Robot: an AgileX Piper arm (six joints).
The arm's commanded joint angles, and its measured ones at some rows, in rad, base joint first. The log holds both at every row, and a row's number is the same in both.
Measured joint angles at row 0:
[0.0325 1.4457 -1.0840 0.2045 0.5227 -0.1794]
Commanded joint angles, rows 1 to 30:
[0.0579 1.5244 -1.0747 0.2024 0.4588 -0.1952]
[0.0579 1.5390 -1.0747 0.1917 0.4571 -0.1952]
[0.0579 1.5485 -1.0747 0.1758 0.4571 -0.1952]
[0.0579 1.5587 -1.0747 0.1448 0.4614 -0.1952]
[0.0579 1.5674 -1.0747 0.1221 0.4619 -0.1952]
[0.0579 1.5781 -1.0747 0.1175 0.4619 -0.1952]
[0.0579 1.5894 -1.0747 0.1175 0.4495 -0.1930]
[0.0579 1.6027 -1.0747 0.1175 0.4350 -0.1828]
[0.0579 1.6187 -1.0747 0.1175 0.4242 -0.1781]
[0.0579 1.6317 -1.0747 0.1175 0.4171 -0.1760]
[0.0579 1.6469 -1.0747 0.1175 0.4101 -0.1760]
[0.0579 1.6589 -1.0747 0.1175 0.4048 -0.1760]
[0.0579 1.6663 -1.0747 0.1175 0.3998 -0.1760]
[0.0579 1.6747 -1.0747 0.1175 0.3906 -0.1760]
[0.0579 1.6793 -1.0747 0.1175 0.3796 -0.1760]
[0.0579 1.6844 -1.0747 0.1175 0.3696 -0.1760]
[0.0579 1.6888 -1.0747 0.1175 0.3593 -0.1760]
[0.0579 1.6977 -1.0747 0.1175 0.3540 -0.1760]
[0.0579 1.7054 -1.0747 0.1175 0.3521 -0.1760]
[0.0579 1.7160 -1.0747 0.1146 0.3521 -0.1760]
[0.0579 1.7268 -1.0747 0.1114 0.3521 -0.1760]
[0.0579 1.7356 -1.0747 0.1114 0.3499 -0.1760]
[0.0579 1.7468 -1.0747 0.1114 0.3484 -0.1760]
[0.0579 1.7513 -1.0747 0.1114 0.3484 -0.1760]
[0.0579 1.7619 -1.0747 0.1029 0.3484 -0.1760]
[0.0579 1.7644 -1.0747 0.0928 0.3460 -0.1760]
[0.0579 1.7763 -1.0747 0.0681 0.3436 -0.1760]
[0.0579 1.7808 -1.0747 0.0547 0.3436 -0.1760]
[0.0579 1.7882 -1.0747 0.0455 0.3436 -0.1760]
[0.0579 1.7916 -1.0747 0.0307 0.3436 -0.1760]
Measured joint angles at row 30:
[0.0561 1.7744 -1.0804 0.0825 0.3378 -0.1768]
